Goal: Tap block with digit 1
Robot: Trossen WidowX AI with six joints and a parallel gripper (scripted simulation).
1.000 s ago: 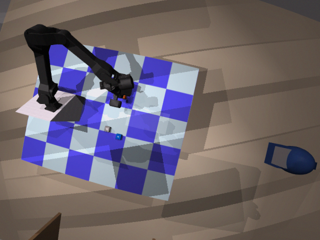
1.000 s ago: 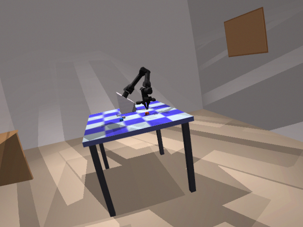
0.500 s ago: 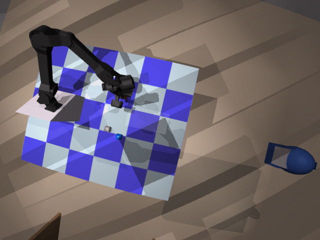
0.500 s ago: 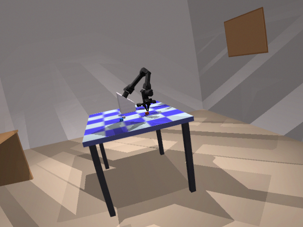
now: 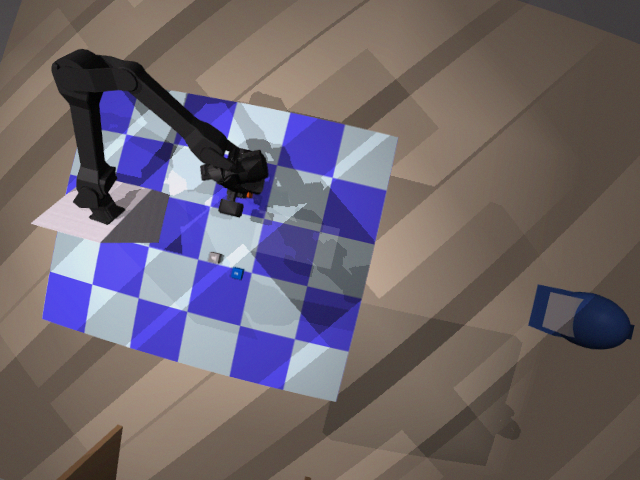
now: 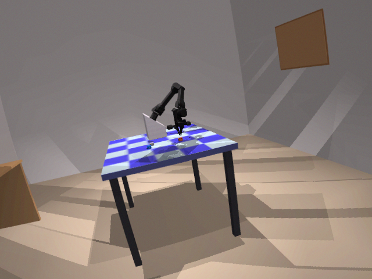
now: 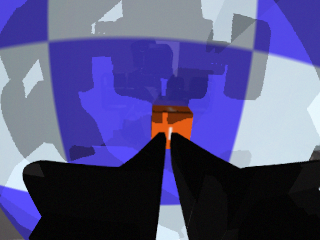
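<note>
Right now the orange block is 3 cm below my gripper tip and 1 cm to the right of it. From my gripper tip the other things lie so: blue block (26 cm to the right, 4 cm ahead, 3 cm below); then grey block (24 cm to the right, 4 cm behind, 3 cm below).
</note>
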